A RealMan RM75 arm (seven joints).
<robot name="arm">
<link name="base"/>
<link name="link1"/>
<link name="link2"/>
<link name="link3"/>
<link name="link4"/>
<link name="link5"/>
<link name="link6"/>
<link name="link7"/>
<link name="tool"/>
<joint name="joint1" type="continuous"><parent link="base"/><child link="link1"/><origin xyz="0 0 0.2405"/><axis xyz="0 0 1"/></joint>
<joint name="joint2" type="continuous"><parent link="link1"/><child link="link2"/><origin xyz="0 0 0"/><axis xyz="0 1 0"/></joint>
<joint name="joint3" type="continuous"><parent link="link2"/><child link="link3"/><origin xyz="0 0 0.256"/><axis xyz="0 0 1"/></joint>
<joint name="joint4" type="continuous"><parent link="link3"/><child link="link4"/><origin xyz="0 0 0"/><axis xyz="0 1 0"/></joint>
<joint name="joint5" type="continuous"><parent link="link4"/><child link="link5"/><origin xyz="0 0 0.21"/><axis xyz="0 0 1"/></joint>
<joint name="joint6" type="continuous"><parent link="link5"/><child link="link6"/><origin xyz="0 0 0"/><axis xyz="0 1 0"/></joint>
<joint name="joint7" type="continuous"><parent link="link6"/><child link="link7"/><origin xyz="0 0 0.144"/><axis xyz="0 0 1"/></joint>
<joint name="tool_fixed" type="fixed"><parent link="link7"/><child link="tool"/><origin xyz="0 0 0"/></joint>
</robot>
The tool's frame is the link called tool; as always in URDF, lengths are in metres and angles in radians. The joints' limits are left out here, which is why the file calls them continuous.
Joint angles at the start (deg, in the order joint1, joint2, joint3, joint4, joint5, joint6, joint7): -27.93 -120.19 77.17 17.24 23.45 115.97 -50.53
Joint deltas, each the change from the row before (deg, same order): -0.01 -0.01 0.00 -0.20 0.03 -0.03 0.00; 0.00 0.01 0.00 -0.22 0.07 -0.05 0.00; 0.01 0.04 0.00 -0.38 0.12 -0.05 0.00; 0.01 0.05 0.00 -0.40 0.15 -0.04 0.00; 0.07 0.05 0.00 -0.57 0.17 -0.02 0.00; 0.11 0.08 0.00 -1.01 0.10 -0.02 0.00; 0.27 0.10 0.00 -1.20 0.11 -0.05 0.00; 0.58 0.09 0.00 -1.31 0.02 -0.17 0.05; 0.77 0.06 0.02 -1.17 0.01 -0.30 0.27; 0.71 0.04 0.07 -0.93 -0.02 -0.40 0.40; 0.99 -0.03 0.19 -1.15 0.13 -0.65 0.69
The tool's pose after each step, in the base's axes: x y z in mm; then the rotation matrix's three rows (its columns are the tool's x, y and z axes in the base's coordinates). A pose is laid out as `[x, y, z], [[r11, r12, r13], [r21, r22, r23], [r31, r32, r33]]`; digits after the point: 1 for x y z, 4 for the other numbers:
[-192.4, 287.9, 45.1], [[-0.0529, 0.3561, 0.9329], [-0.3072, -0.8947, 0.3241], [0.9502, -0.2694, 0.1568]]
[-193.0, 287.8, 44.6], [[-0.0506, 0.3589, 0.9320], [-0.3045, -0.8943, 0.3279], [0.9512, -0.2672, 0.1545]]
[-194.2, 287.6, 43.9], [[-0.0465, 0.3633, 0.9305], [-0.3003, -0.8935, 0.3339], [0.9527, -0.2639, 0.1506]]
[-195.4, 287.4, 43.1], [[-0.0420, 0.3675, 0.9291], [-0.2956, -0.8928, 0.3398], [0.9544, -0.2603, 0.1462]]
[-197.4, 286.8, 42.0], [[-0.0365, 0.3744, 0.9265], [-0.2893, -0.8914, 0.3488], [0.9565, -0.2553, 0.1409]]
[-200.9, 285.8, 40.5], [[-0.0290, 0.3882, 0.9211], [-0.2803, -0.8877, 0.3653], [0.9595, -0.2475, 0.1346]]
[-205.8, 284.1, 38.7], [[-0.0194, 0.4071, 0.9132], [-0.2694, -0.8817, 0.3874], [0.9628, -0.2385, 0.1268]]
[-212.6, 281.3, 36.8], [[-0.0075, 0.4344, 0.9007], [-0.2585, -0.8709, 0.4179], [0.9660, -0.2297, 0.1188]]
[-219.9, 277.9, 34.8], [[0.0068, 0.4640, 0.8858], [-0.2507, -0.8568, 0.4507], [0.9680, -0.2251, 0.1105]]
[-226.3, 275.0, 32.9], [[0.0215, 0.4902, 0.8714], [-0.2454, -0.8423, 0.4799], [0.9692, -0.2242, 0.1022]]
[-234.4, 270.6, 29.4], [[0.0435, 0.5231, 0.8512], [-0.2361, -0.8225, 0.5175], [0.9708, -0.2235, 0.0877]]

